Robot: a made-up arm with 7 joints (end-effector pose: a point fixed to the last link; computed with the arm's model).
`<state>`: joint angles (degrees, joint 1 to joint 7).
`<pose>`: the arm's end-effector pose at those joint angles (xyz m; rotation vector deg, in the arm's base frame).
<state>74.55 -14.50 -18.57 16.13 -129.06 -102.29 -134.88</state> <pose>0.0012 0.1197 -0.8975 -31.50 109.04 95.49</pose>
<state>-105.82 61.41 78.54 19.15 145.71 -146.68 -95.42</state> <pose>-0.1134 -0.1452 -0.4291 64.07 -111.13 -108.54</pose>
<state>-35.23 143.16 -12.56 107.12 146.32 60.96 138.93</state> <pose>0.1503 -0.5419 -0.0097 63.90 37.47 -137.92</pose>
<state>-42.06 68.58 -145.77 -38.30 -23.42 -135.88 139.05</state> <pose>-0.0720 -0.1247 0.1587 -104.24 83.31 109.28</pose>
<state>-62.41 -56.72 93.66 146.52 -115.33 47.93 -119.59</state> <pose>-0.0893 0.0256 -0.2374 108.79 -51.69 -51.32</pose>
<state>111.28 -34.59 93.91 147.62 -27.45 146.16 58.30</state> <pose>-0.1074 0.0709 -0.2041 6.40 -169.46 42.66</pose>
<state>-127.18 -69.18 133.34 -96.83 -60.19 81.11 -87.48</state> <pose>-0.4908 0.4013 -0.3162 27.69 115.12 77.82</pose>
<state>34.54 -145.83 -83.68 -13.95 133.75 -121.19 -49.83</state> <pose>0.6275 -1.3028 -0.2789 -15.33 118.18 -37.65</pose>
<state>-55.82 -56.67 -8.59 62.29 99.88 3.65 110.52</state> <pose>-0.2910 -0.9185 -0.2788 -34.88 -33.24 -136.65</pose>
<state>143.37 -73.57 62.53 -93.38 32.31 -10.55 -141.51</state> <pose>-0.0016 0.4829 0.2034 -17.37 -126.85 50.54</pose>
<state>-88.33 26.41 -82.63 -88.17 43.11 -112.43 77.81</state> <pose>0.1988 -0.2456 0.4552 -58.13 -23.35 -147.10</pose>
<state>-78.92 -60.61 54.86 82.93 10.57 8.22 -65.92</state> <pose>-0.5853 -0.3778 -0.0004 56.18 -109.18 24.55</pose>
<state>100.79 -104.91 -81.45 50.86 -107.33 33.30 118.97</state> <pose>0.6304 0.2139 -0.0725 38.74 -145.36 -76.73</pose>
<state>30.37 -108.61 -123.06 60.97 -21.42 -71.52 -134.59</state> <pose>0.2836 -0.9441 -0.0902 -72.15 61.18 -93.23</pose>
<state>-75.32 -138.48 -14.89 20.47 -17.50 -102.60 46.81</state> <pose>-1.0479 -0.0553 -0.0437 19.47 165.27 -24.65</pose>
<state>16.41 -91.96 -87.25 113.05 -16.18 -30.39 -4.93</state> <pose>0.3221 -0.8381 -0.5457 82.32 7.81 -88.63</pose>
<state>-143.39 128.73 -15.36 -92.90 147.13 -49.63 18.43</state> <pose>-0.8558 0.6710 0.7119 -33.00 1.27 87.74</pose>
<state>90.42 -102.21 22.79 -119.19 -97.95 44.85 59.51</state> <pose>0.6601 -0.0678 -0.3110 -175.12 17.39 -37.73</pose>
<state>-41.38 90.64 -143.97 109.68 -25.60 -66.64 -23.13</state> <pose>0.1794 0.1766 0.6919 148.53 81.91 39.71</pose>
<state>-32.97 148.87 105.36 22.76 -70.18 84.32 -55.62</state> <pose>-0.5745 -0.2988 0.5175 19.34 152.14 -65.45</pose>
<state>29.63 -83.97 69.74 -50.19 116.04 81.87 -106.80</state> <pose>0.6871 -0.7127 0.0955 -111.70 114.67 -29.86</pose>
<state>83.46 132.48 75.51 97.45 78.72 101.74 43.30</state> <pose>0.2318 -0.0377 -0.0921 -98.17 12.57 39.28</pose>
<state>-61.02 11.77 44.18 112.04 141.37 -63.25 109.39</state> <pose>-0.5891 -0.2577 -0.3661 -33.08 52.47 100.11</pose>
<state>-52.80 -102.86 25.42 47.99 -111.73 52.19 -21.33</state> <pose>-0.5839 -0.2379 -0.0527 -112.41 -45.76 44.73</pose>
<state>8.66 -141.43 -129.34 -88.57 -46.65 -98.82 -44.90</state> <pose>-0.0955 -0.3947 -0.0875 -7.46 59.80 78.58</pose>
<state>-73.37 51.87 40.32 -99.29 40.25 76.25 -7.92</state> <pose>0.1970 -0.4006 -0.0570 156.99 -1.30 -41.87</pose>
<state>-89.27 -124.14 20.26 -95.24 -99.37 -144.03 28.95</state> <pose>-0.9105 -0.2594 -0.7090 -81.86 78.76 40.76</pose>
